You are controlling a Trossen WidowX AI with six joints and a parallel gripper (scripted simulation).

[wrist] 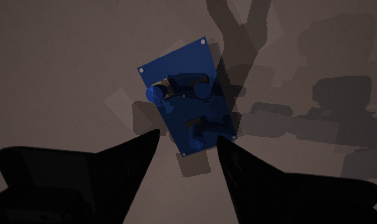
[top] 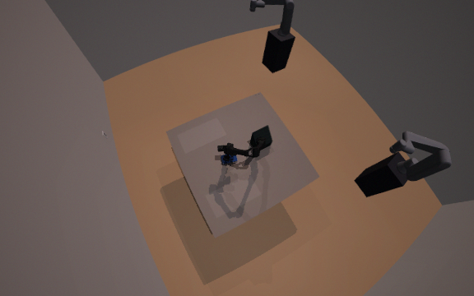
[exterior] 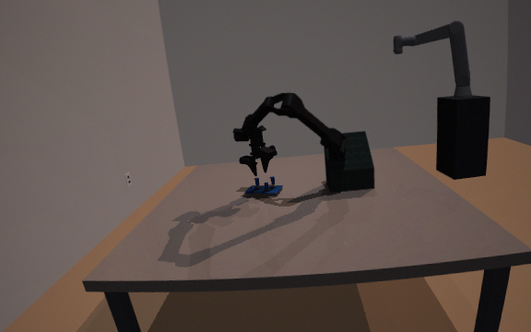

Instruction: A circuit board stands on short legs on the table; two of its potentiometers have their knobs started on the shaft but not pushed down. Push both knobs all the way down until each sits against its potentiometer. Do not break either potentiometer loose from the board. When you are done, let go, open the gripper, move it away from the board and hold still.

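Now: gripper tip 3 cm above the knob, 2 cm short of it and 1 cm to the left of it.
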